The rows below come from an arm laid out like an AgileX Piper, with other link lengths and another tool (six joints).
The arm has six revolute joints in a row. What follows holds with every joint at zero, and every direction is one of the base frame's.
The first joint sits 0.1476 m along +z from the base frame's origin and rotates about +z.
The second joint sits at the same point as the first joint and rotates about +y.
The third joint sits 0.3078 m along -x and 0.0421 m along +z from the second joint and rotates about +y.
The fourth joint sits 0.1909 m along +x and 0.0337 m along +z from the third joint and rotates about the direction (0.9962, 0, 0.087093).
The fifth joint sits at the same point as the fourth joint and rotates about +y.
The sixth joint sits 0.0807 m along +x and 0.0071 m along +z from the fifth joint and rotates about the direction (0.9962, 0, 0.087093).
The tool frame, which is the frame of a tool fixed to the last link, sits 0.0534 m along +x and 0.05 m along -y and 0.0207 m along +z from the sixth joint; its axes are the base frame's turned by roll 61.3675, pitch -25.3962 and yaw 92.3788 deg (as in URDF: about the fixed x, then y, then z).
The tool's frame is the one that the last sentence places.
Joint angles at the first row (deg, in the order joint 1, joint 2, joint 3, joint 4, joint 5, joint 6):
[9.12 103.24 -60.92 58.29 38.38 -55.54]
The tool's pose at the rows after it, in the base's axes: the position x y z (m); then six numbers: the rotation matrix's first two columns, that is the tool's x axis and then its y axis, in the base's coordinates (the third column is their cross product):
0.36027 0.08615 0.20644 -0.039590 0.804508 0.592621 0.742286 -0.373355 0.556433
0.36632 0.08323 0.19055 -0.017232 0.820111 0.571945 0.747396 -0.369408 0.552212
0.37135 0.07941 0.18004 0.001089 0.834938 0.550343 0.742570 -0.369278 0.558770
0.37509 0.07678 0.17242 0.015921 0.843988 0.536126 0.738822 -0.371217 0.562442
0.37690 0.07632 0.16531 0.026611 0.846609 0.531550 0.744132 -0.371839 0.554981
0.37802 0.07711 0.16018 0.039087 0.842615 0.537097 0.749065 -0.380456 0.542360
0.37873 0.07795 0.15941 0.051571 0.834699 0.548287 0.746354 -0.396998 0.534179
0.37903 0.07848 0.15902 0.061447 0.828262 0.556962 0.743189 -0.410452 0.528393
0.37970 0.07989 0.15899 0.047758 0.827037 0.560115 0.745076 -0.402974 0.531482
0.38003 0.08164 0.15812 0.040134 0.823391 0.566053 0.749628 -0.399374 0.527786
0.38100 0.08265 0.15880 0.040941 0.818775 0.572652 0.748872 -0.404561 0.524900
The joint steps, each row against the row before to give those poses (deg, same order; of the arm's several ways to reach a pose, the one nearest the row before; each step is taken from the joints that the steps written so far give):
[0.00 2.70 -0.25 0.00 -1.31 -1.04]
[0.00 2.66 0.00 0.09 -1.97 -0.67]
[0.00 1.81 0.00 -0.01 -2.23 -0.35]
[0.00 1.36 -0.10 0.14 -1.56 -0.19]
[0.00 1.19 -0.13 0.24 -0.43 -0.20]
[0.00 0.91 -0.19 0.76 0.11 -0.16]
[0.00 0.22 -0.14 1.14 0.10 -0.09]
[0.00 0.10 0.00 1.02 0.00 -0.19]
[0.00 0.12 -0.02 0.70 0.29 -1.32]
[0.00 0.24 -0.11 0.58 0.56 -0.85]
[0.00 0.08 -0.31 0.36 0.31 0.00]

